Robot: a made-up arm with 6 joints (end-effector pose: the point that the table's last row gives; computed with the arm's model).
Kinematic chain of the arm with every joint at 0, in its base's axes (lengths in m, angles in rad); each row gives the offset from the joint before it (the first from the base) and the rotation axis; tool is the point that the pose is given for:
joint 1: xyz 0 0 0.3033 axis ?
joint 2: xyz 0 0 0 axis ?
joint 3: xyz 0 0 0.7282 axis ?
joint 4: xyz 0 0 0 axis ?
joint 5: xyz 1.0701 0 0 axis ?
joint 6: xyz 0 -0.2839 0 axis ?
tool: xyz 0 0 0
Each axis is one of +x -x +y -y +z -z.
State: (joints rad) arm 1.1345 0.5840 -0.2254 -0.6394 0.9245 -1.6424
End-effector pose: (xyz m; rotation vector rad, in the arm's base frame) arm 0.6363 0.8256 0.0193 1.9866 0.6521 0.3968
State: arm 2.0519 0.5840 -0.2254 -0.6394 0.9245 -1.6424
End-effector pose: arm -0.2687 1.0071 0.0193 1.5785 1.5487 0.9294
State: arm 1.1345 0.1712 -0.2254 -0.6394 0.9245 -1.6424
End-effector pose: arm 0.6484 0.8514 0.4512 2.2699 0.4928 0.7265
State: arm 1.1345 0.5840 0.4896 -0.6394 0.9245 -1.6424
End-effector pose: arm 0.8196 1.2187 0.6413 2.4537 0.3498 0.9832
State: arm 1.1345 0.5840 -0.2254 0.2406 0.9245 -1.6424
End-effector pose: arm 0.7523 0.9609 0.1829 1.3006 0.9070 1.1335
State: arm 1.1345 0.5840 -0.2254 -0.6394 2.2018 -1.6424
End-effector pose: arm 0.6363 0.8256 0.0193 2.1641 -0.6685 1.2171
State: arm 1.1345 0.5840 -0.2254 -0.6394 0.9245 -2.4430
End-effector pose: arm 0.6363 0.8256 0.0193 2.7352 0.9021 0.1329
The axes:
joint 1: +z
joint 2: +y
joint 3: -y
joint 4: -x
joint 5: -y
joint 6: -x

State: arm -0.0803 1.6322 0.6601 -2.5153 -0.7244 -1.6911
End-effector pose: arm 1.2070 0.1336 -0.7191 -1.8241 -0.0795 0.5321
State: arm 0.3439 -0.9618 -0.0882 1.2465 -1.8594 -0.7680
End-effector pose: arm -0.0792 -0.1244 1.7130 0.2809 0.3568 -1.1591
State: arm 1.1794 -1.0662 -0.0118 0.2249 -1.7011 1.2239
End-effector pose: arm 0.1932 -0.2573 1.6172 -1.5039 -0.1015 1.1637
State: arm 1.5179 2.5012 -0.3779 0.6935 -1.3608 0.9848
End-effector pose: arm 0.1889 -0.5620 -0.7336 0.8568 -0.9495 -0.1004
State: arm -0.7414 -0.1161 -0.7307 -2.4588 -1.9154 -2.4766
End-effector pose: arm 0.6551 -0.3013 0.2632 -1.2389 -1.0734 -0.3089
